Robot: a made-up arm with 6 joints.
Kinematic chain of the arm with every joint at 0, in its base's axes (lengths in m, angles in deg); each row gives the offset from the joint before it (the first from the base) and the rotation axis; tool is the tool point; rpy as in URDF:
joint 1: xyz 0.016 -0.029 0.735 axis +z
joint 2: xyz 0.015 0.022 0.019 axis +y
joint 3: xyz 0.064 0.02 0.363 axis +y
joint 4: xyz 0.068 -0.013 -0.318 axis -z
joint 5: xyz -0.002 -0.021 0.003 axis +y
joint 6: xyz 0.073 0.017 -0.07 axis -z
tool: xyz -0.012 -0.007 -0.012 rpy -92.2 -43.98 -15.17
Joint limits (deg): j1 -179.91..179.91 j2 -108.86..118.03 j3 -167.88..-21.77 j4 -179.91..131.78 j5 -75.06..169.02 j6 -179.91..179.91
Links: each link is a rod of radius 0.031 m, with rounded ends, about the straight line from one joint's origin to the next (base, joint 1, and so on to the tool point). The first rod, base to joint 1, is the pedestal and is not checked.
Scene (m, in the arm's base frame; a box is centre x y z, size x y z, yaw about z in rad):
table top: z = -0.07
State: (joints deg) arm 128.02 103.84 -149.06 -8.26 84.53 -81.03
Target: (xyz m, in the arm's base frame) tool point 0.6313 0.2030 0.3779
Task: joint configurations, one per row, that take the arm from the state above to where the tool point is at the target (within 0.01 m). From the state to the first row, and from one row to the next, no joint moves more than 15 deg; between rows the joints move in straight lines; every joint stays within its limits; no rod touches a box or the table.
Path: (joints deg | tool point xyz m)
1: 114.79 103.22 -149.03 -9.77 85.46 -80.88 | -0.2499 0.5489 0.3264
2: 101.55 102.61 -149.00 -11.28 86.39 -80.73 | -0.1090 0.5979 0.3334
3: 88.32 101.99 -148.97 -12.79 87.31 -80.58 | 0.0402 0.6130 0.3406
4: 75.08 101.37 -148.94 -14.30 88.24 -80.43 | 0.1896 0.5928 0.3479
5: 61.85 100.76 -148.91 -15.81 89.17 -80.28 | 0.3307 0.5381 0.3552
6: 48.62 100.14 -148.88 -17.31 90.10 -80.13 | 0.4559 0.4517 0.3627
7: 35.38 99.53 -148.86 -18.82 91.02 -79.98 | 0.5581 0.3380 0.3702
8: 22.15 98.91 -148.83 -20.33 91.95 -79.84 | 0.6313 0.2030 0.3779

